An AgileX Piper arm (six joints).
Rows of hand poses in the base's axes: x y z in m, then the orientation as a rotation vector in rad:
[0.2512 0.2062 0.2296 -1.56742 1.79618 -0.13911]
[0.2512 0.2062 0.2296 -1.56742 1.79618 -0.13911]
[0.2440 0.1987 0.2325 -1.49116 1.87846 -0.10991]
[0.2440 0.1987 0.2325 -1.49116 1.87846 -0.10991]
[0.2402 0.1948 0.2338 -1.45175 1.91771 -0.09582]
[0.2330 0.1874 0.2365 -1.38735 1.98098 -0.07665]
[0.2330 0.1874 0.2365 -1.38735 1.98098 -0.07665]
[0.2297 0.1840 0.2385 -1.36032 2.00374 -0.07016]
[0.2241 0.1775 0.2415 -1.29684 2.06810 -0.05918]
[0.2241 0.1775 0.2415 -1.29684 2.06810 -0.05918]
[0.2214 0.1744 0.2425 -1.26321 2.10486 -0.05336]
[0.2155 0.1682 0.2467 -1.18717 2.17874 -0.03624]
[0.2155 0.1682 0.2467 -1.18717 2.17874 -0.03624]
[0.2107 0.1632 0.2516 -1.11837 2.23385 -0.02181]
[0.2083 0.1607 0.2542 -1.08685 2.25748 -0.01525]
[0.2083 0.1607 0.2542 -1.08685 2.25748 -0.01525]
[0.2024 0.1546 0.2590 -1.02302 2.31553 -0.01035]
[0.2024 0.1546 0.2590 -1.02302 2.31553 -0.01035]
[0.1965 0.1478 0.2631 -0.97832 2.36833 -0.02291]
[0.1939 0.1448 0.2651 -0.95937 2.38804 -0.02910]
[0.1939 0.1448 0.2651 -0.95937 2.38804 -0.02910]
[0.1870 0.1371 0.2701 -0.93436 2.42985 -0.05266]
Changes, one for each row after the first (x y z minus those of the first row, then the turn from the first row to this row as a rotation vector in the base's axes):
[0.0000 0.0000 0.0000 0.00000 0.00000 0.00000]
[-0.0072 -0.0075 0.0029 0.03507 0.04109 -0.07263]
[-0.0072 -0.0075 0.0029 0.03507 0.04109 -0.07263]
[-0.0110 -0.0114 0.0042 0.05263 0.06066 -0.10878]
[-0.0182 -0.0188 0.0069 0.07800 0.09175 -0.16846]
[-0.0182 -0.0188 0.0069 0.07800 0.09175 -0.16846]
[-0.0215 -0.0222 0.0089 0.08864 0.10189 -0.19211]
[-0.0271 -0.0287 0.0119 0.10605 0.13277 -0.25391]
[-0.0271 -0.0287 0.0119 0.10605 0.13277 -0.25391]
[-0.0298 -0.0318 0.0129 0.11349 0.15177 -0.28775]
[-0.0357 -0.0380 0.0171 0.13424 0.19151 -0.35860]
[-0.0357 -0.0380 0.0171 0.13424 0.19151 -0.35860]
[-0.0405 -0.0430 0.0220 0.15528 0.22020 -0.41754]
[-0.0429 -0.0455 0.0246 0.16502 0.23267 -0.44382]
[-0.0429 -0.0455 0.0246 0.16502 0.23267 -0.44382]
[-0.0488 -0.0516 0.0294 0.17458 0.26277 -0.50350]
[-0.0488 -0.0516 0.0294 0.17458 0.26277 -0.50350]
[-0.0547 -0.0584 0.0335 0.16608 0.28661 -0.55435]
[-0.0573 -0.0614 0.0355 0.16294 0.29455 -0.57492]
[-0.0573 -0.0614 0.0355 0.16294 0.29455 -0.57492]
[-0.0642 -0.0691 0.0405 0.14278 0.31047 -0.61229]

